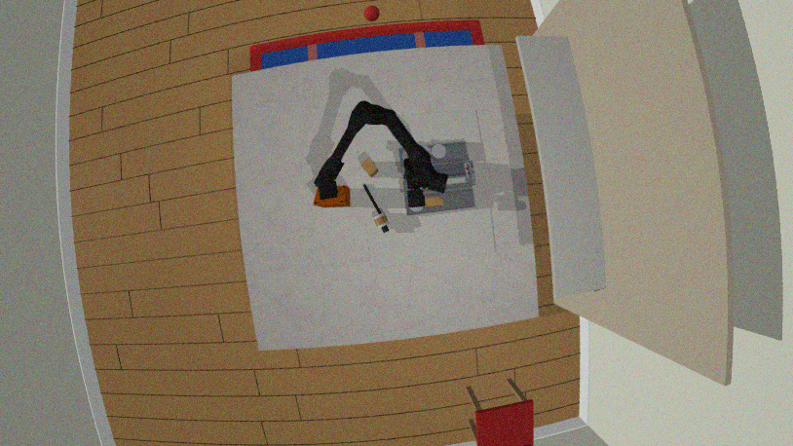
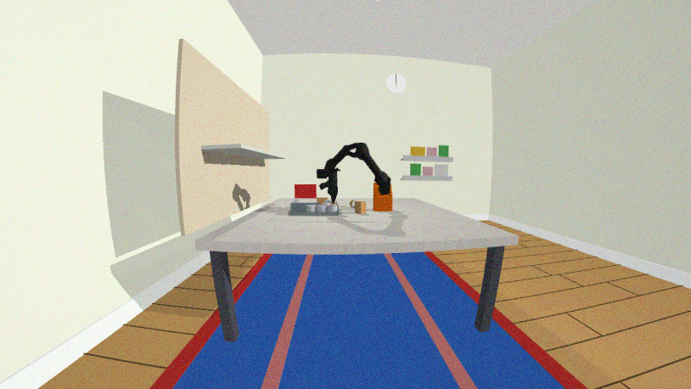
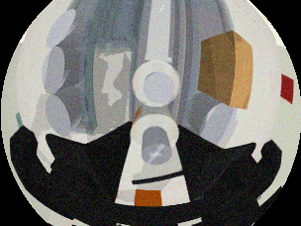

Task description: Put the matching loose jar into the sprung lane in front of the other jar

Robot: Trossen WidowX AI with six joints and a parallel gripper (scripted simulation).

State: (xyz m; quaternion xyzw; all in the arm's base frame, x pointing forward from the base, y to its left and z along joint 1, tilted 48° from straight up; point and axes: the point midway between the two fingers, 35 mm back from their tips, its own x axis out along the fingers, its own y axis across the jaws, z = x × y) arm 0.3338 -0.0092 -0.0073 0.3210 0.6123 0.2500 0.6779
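The dark-handled tool lies 170 mm behind my gripper tip, 40 mm below it and 30 mm to the right of it. From my gripper tip the other things lie so: wall shelf 500 mm ahead, 320 mm above, 20 mm to the right.
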